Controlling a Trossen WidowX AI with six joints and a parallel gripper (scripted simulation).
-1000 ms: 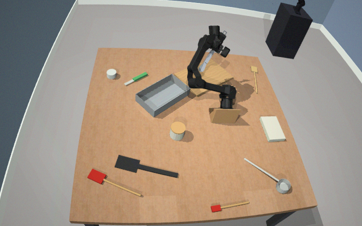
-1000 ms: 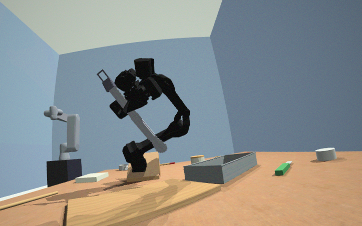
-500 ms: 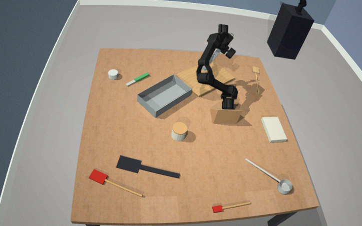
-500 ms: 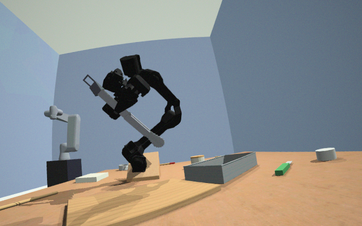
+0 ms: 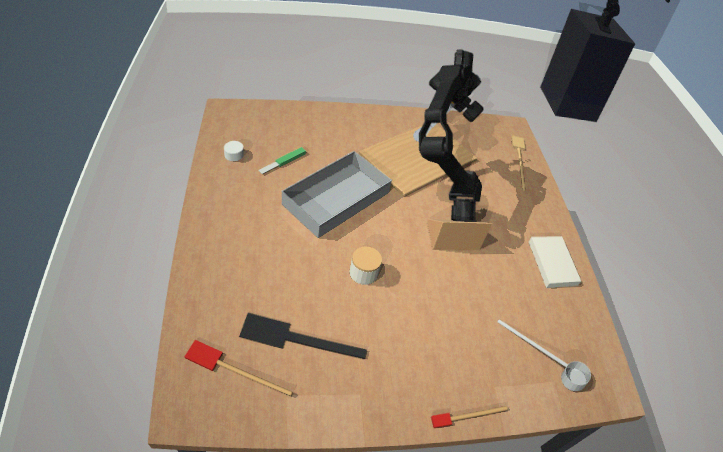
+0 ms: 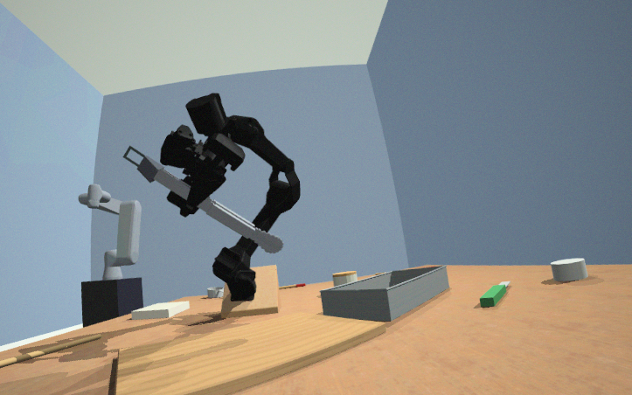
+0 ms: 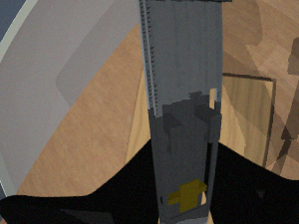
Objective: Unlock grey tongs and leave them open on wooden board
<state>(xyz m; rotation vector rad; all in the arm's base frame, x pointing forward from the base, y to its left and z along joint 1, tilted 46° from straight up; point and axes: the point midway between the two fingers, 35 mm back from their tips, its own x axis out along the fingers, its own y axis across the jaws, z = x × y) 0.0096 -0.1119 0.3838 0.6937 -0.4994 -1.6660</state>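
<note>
Right now the yellow lock piece is 3 cm above my gripper tip, 2 cm to the left of it and 1 cm ahead of it. From my gripper tip the other things lie so: wooden board: 21 cm below, 7 cm ahead, 3 cm to the left; then grey roasting tin: 37 cm ahead, 25 cm to the left, 19 cm below; then green-handled tool: 55 cm ahead, 21 cm below, 11 cm to the left.
</note>
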